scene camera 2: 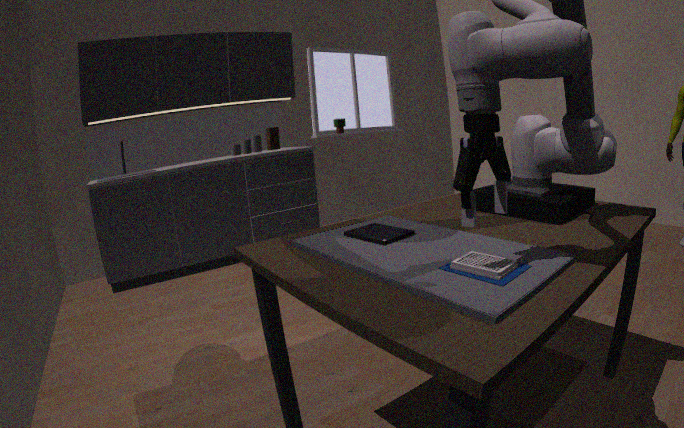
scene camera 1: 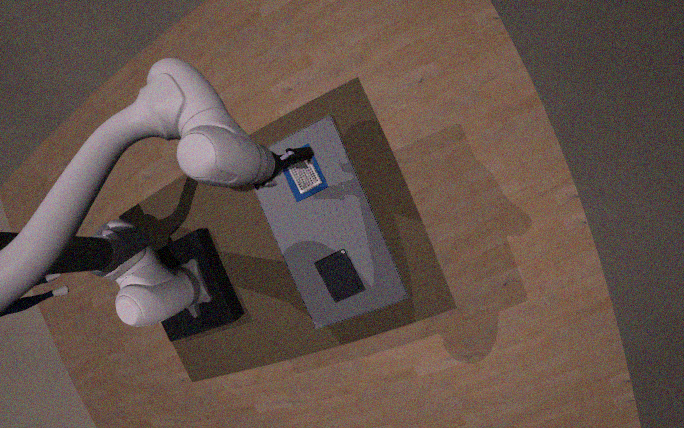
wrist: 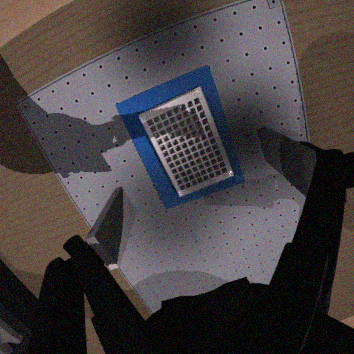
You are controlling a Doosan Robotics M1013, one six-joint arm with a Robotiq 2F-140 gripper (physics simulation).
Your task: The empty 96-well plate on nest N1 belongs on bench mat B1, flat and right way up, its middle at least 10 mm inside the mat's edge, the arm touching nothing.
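Places are measured from the arm's base along level axes (x right, y back, z down), in centimetres.
Where they show: gripper, fingertip midpoint: (scene camera 2: pixel 486 219) (scene camera 1: pixel 292 170) (wrist: pixel 191 173); arm's base, link origin: (scene camera 2: pixel 532 191) (scene camera 1: pixel 188 284).
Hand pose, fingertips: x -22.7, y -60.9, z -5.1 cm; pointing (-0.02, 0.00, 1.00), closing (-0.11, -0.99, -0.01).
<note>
Things, the pixels of their centre, and the offset from my fingertips. Level surfaces: height alone.
- white 96-well plate, body centre: (wrist: pixel 188 145) (scene camera 2: pixel 484 264) (scene camera 1: pixel 303 172) dx +0.0, dy -0.2, dz +9.8 cm
- blue bench mat, surface height: dz +10.5 cm
- black nest, body centre: (scene camera 2: pixel 379 232) (scene camera 1: pixel 339 276) dx +38.9, dy +1.3, dz +10.0 cm
- grey perforated board, surface height: dz +10.7 cm
- brown table, surface height: dz +12.0 cm
The white 96-well plate (scene camera 1: pixel 305 177) (scene camera 2: pixel 479 262) (wrist: pixel 186 145) lies flat, wells up, on the blue bench mat (scene camera 1: pixel 316 190) (scene camera 2: pixel 510 278) (wrist: pixel 156 170). Blue shows around it, with a wider strip at the upper end in the wrist view and a narrow one at the lower end. My gripper (scene camera 2: pixel 484 211) (wrist: pixel 191 173) is open and empty. It hangs above the plate, its fingers wide apart and clear of it. The black nest (scene camera 1: pixel 338 276) (scene camera 2: pixel 378 233) holds no plate. In scene camera 1, the arm and gripper hide part of the mat's upper end.
Mat and nest sit on a grey perforated board (scene camera 1: pixel 322 222) (scene camera 2: pixel 433 292) (wrist: pixel 200 230) on the brown table (scene camera 1: pixel 423 262) (scene camera 2: pixel 363 302). The arm's black base block (scene camera 1: pixel 221 282) (scene camera 2: pixel 559 211) stands beside the board. A person's arm (scene camera 2: pixel 676 121) shows at the right edge of scene camera 2.
</note>
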